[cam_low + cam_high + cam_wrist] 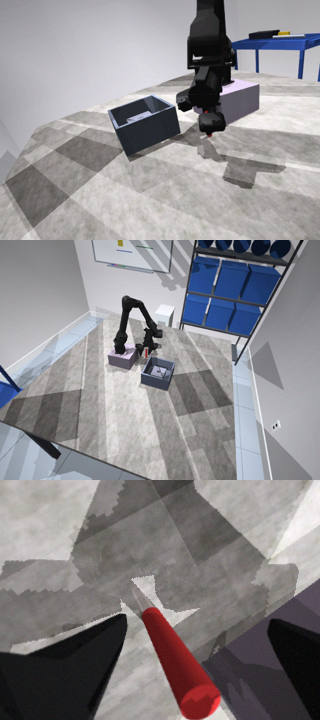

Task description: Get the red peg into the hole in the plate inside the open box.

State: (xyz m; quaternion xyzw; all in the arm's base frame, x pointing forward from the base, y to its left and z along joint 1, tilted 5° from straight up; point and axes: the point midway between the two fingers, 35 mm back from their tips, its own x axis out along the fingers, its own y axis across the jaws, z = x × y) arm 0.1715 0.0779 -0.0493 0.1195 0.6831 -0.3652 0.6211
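Right now the red peg is 2 cm to the left of my gripper tip, 1 cm ahead of it and 1 cm above it. The rest, counted from my gripper tip: pale plate (18 cm to the right, 13 cm ahead, 2 cm above); then box (18 cm to the right, 13 cm ahead).
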